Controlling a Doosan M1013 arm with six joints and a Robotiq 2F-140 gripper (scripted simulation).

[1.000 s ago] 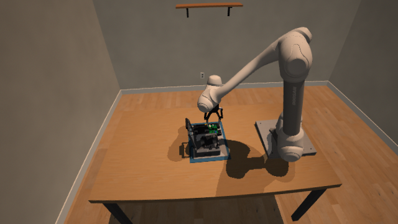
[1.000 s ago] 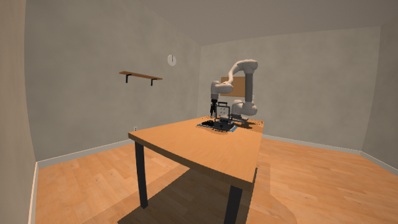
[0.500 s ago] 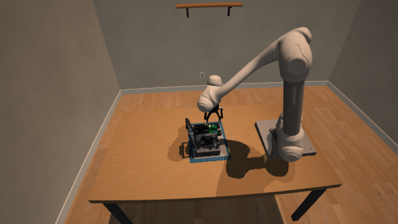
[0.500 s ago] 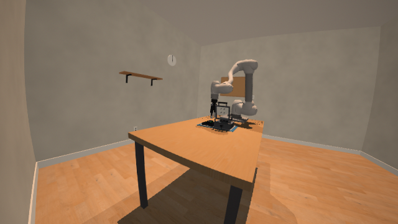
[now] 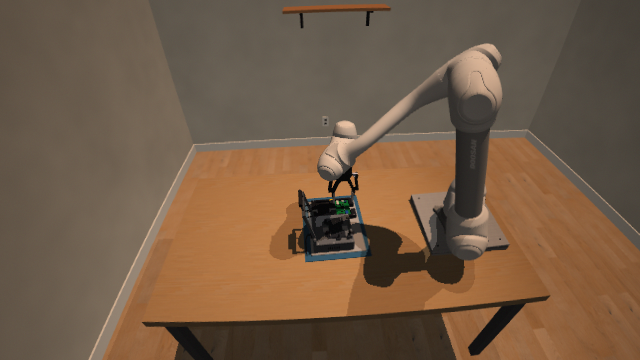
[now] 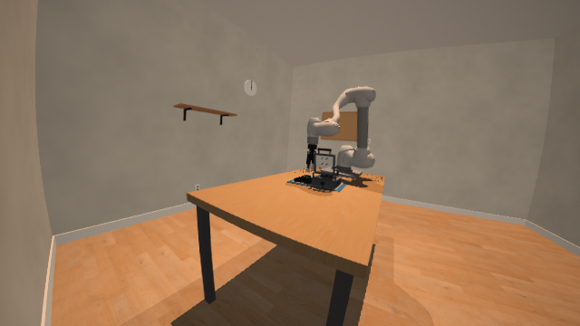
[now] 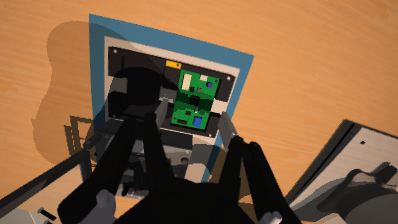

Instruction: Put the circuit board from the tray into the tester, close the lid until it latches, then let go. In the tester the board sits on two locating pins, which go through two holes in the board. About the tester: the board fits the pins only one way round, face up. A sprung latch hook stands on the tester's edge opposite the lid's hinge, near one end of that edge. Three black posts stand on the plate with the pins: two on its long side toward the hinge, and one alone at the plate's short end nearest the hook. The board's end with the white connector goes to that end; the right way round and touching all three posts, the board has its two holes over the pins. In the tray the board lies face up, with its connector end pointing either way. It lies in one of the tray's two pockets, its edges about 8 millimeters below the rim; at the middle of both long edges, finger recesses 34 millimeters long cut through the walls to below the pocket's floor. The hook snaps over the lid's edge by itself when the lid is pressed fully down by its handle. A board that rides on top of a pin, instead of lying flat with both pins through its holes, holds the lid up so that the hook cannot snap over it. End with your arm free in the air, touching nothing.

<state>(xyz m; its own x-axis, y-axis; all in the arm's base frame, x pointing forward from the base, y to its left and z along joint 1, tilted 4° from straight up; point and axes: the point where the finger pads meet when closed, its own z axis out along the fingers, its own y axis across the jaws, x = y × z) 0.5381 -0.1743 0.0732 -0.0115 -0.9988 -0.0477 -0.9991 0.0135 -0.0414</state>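
My gripper is now 70 mm above the green circuit board. The rest, counted from my hand: dark block (230 mm to the left, 10 mm below); then tester lid (190 mm ahead, 170 mm to the left, 90 mm above).
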